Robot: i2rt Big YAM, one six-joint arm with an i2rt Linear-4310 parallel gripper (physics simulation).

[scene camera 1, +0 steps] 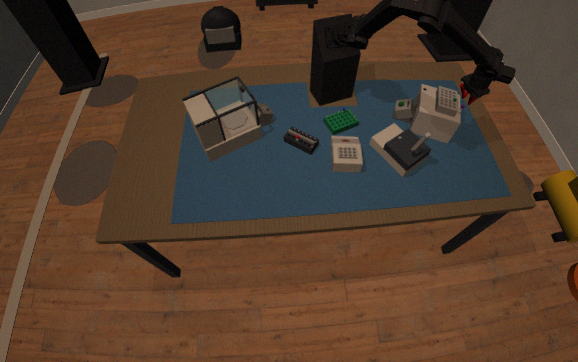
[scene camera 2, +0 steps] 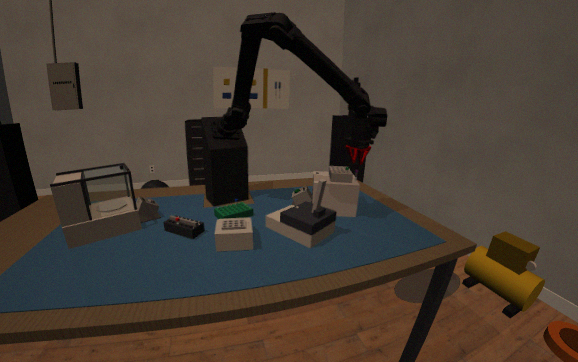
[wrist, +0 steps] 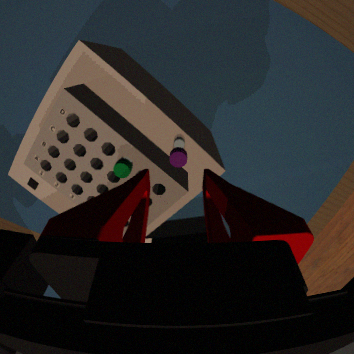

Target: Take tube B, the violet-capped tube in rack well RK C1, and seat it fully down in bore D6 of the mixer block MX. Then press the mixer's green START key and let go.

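Pixels of known places: gripper, between the fingertips: (scene camera 1: 466, 101) (scene camera 2: 357, 163) (wrist: 175, 177); arm's base, origin of its link: (scene camera 1: 338, 36) (scene camera 2: 225, 131).
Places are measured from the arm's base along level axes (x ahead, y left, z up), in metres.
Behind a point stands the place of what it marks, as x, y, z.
The violet-capped tube (scene camera 1: 462, 106) @(0.329, 0.454, -0.130) (scene camera 2: 357, 172) @(0.336, 0.458, -0.136) (wrist: 178, 158) @(0.328, 0.460, -0.129) stands on or in the ledge beside the bore block, apart from the lettered bores. How its lower end is held is unclear. My gripper (scene camera 1: 468, 100) @(0.328, 0.459, -0.102) (scene camera 2: 358, 161) @(0.328, 0.459, -0.102) (wrist: 175, 177) @(0.328, 0.459, -0.102) is partly open and empty above it; the cap shows just past the gap between the red fingertips in the wrist view. The white mixer (scene camera 1: 435, 120) @(0.331, 0.351, -0.199) (scene camera 2: 345, 200) @(0.356, 0.395, -0.240) (wrist: 115, 85) @(0.263, 0.493, -0.175) carries the bore block. A green cap (wrist: 122, 169) @(0.290, 0.442, -0.126) sits in row D; a finger hides bores near it. A green key (scene camera 1: 401, 104) @(0.187, 0.266, -0.241) (scene camera 2: 297, 191) @(0.193, 0.264, -0.241) is on a small box.
The green rack (scene camera 1: 341, 121) @(0.204, -0.014, -0.286) (scene camera 2: 233, 210) @(0.204, -0.014, -0.284) has a blue cap at its back. A dark-topped device with a raised lever (scene camera 1: 420, 143) @(0.460, 0.203, -0.160) (scene camera 2: 318, 197) @(0.459, 0.204, -0.165) stands in front of the mixer. A white keypad-like box (scene camera 1: 346, 162) @(0.437, -0.066, -0.248), a black strip rack (scene camera 1: 301, 140) @(0.282, -0.206, -0.278) and a glass-sided enclosure (scene camera 1: 235, 142) @(0.253, -0.469, -0.263) stand farther left.
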